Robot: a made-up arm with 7 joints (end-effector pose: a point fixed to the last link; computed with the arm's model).
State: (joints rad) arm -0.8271 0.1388 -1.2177 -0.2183 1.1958 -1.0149 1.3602
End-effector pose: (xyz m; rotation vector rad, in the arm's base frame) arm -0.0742 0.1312 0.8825 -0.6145 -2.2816 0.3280
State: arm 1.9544 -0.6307 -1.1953 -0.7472 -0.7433 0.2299 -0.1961
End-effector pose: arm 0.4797 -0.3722 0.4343 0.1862 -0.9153 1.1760
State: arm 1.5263 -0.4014 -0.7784 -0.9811 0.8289 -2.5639 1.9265
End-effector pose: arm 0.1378 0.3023 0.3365 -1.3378 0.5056 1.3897
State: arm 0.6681 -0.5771 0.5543 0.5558 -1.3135 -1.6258 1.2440
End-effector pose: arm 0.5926 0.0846 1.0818 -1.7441 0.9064 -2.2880
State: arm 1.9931 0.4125 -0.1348 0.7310 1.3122 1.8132 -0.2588
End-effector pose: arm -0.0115 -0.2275 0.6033 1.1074 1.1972 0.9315
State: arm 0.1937 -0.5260 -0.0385 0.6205 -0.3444 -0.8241 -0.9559
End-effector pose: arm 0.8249 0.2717 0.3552 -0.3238 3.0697 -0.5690
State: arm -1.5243 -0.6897 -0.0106 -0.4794 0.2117 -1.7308 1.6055
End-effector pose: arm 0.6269 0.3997 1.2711 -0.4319 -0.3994 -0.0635
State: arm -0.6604 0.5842 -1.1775 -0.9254 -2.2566 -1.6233 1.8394
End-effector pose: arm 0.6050 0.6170 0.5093 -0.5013 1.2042 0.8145
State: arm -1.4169 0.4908 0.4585 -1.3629 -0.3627 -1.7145 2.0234
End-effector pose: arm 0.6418 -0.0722 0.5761 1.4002 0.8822 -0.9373
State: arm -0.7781 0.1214 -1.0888 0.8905 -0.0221 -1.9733 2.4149
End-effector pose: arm 0.3674 0.7584 0.6335 -1.1562 -1.1447 0.2287
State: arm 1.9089 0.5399 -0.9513 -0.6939 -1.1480 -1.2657 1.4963
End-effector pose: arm 0.7697 0.0217 0.5014 -2.8286 1.2201 -0.0425
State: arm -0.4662 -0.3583 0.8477 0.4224 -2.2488 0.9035 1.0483
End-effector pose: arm 0.1133 -0.1504 0.6535 -0.6318 -2.2086 -1.1465
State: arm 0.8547 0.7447 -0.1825 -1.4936 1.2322 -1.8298 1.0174
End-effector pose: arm 0.0678 0.3616 0.9702 -1.0002 -1.6538 0.6154
